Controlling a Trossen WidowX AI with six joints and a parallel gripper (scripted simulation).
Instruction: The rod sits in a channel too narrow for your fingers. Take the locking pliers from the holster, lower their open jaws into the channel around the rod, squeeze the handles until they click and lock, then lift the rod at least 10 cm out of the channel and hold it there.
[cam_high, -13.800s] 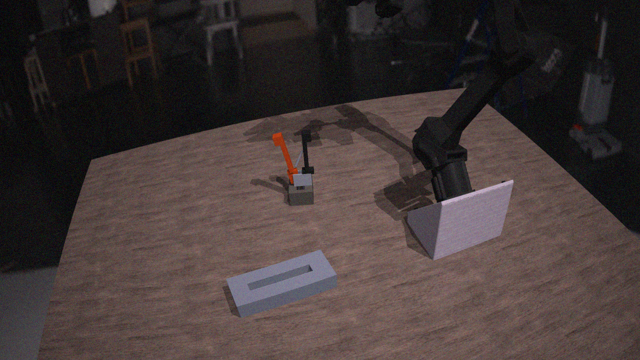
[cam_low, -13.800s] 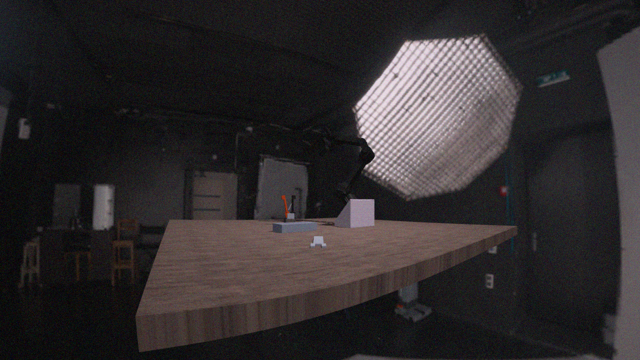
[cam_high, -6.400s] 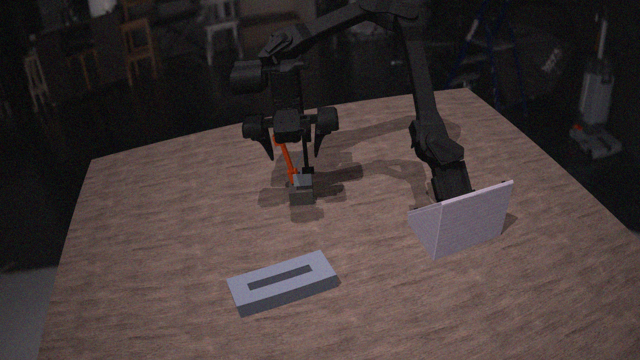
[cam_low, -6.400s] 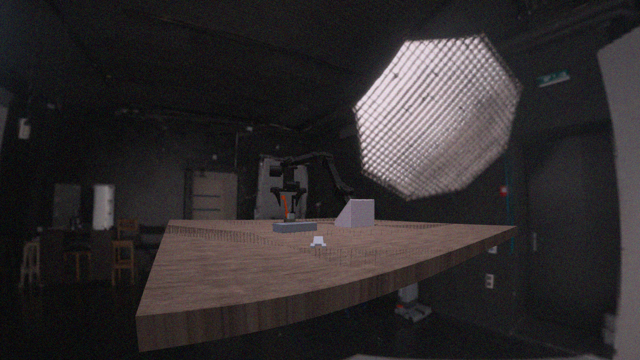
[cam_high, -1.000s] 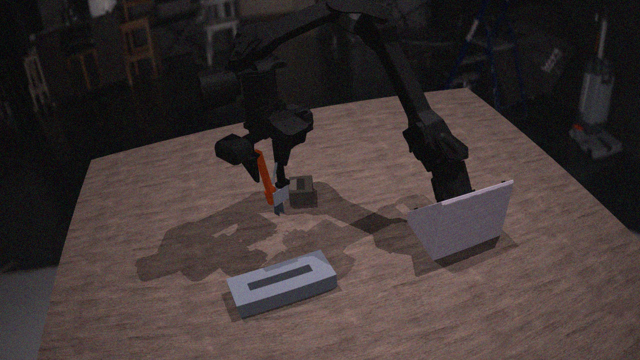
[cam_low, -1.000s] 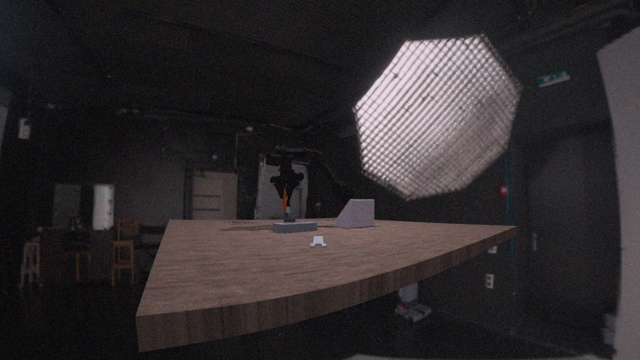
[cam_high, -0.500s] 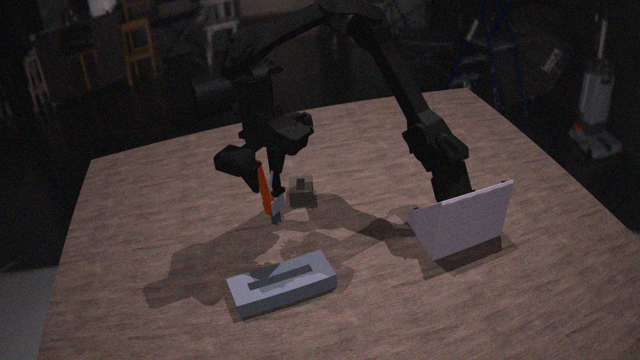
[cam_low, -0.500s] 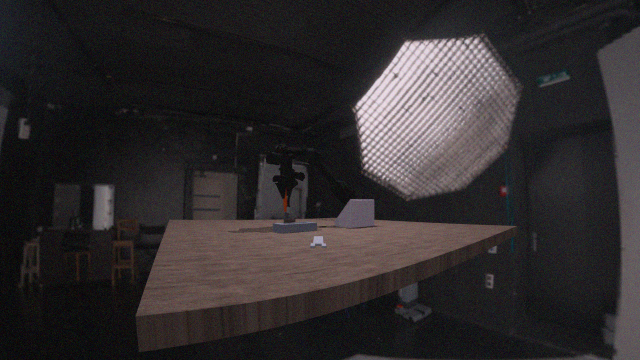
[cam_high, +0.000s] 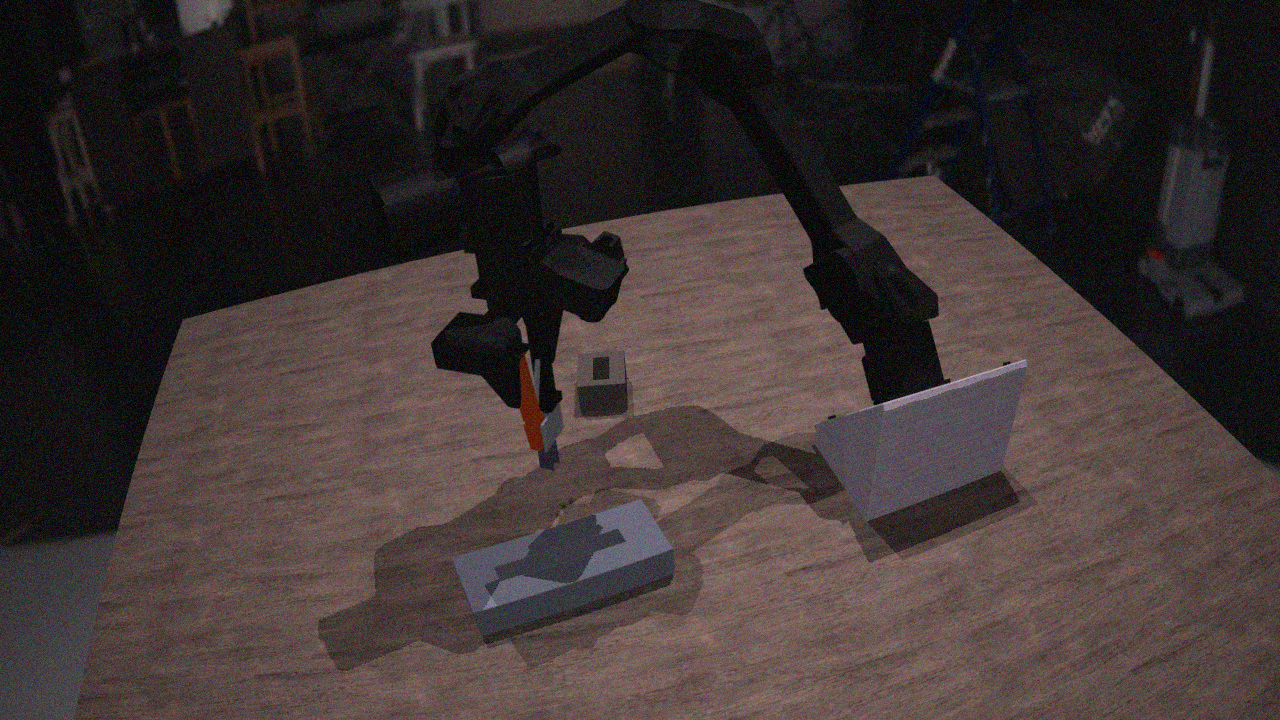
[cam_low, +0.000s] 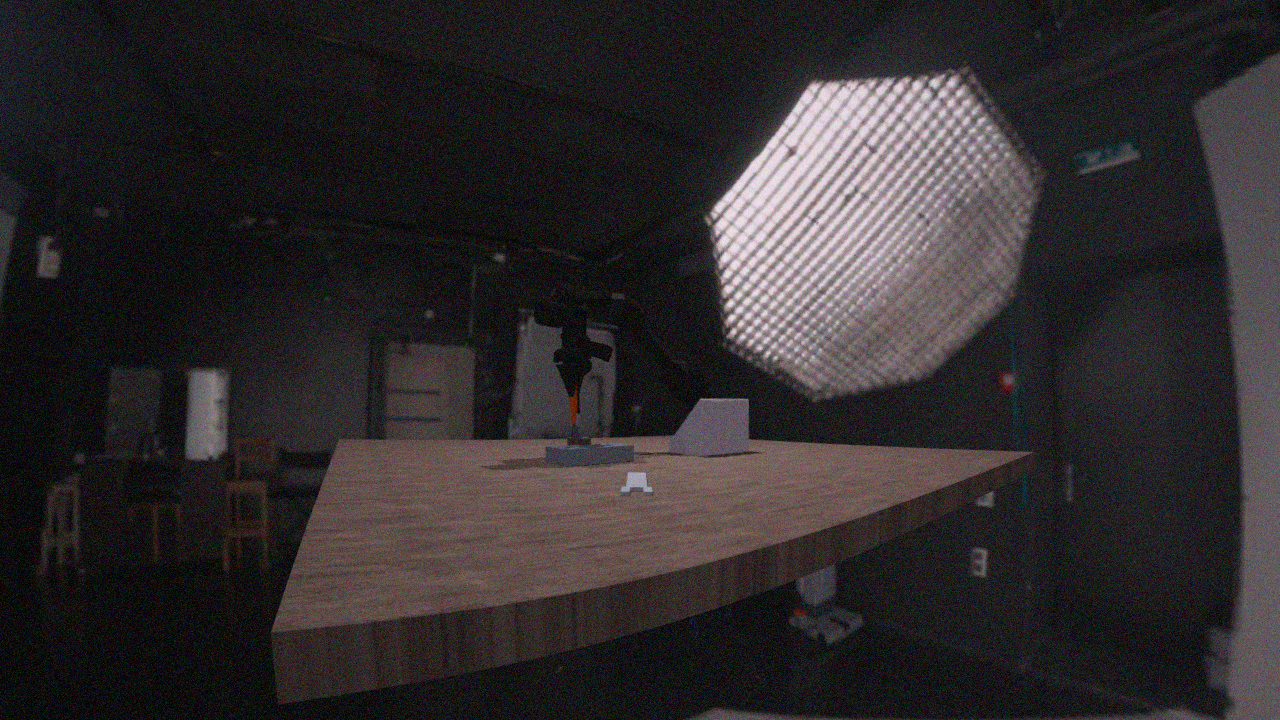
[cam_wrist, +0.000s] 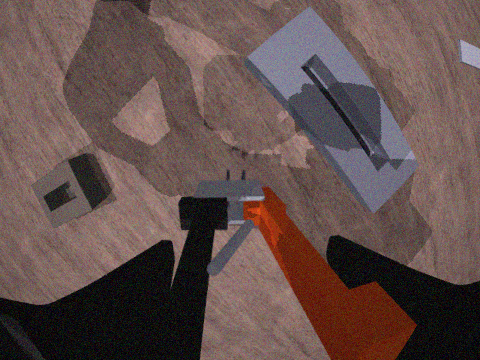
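Right now my gripper tip is 110 mm to the right of the grey block and 120 mm above it. Also, from my gripper tip: dark rod 110 mm to the left, 130 mm below; then orange handle 10 mm ahead, 20 mm to the left; then small grey holster 70 mm behind, 160 mm to the right, 130 mm below.
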